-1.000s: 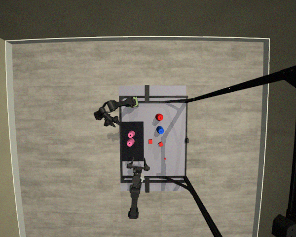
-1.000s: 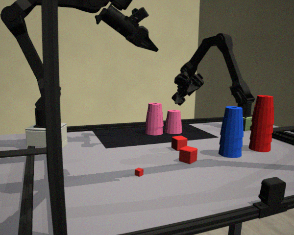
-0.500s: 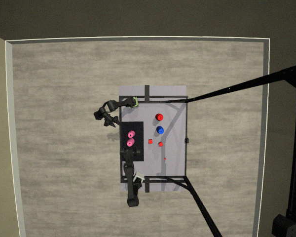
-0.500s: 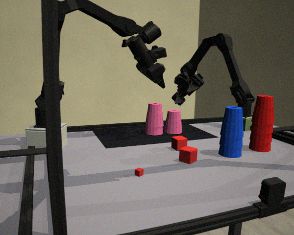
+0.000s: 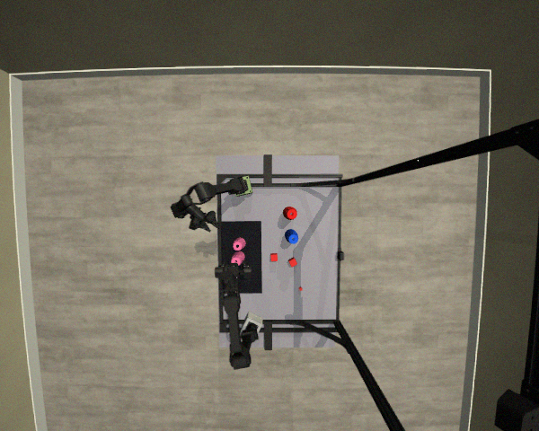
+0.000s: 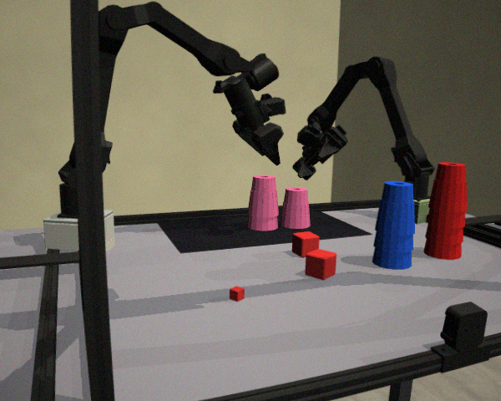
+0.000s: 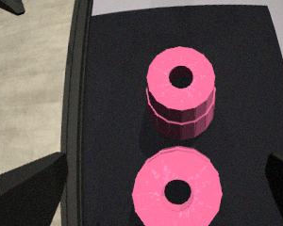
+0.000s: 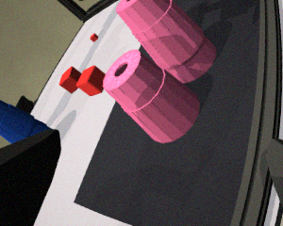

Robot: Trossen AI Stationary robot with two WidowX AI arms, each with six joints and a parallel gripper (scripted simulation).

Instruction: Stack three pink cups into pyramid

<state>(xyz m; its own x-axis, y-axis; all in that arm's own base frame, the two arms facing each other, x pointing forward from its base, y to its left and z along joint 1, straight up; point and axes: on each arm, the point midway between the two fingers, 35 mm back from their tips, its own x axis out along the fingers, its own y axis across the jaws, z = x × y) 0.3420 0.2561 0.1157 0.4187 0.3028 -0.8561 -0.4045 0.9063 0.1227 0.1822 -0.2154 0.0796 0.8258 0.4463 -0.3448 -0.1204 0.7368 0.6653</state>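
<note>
Now: left hand 190 mm above the black mat, 10 mm to the right of it and 10 mm past it. The rest, counted from my left hand: red cube 370 mm behind, 220 mm to the left, 180 mm below.
</note>
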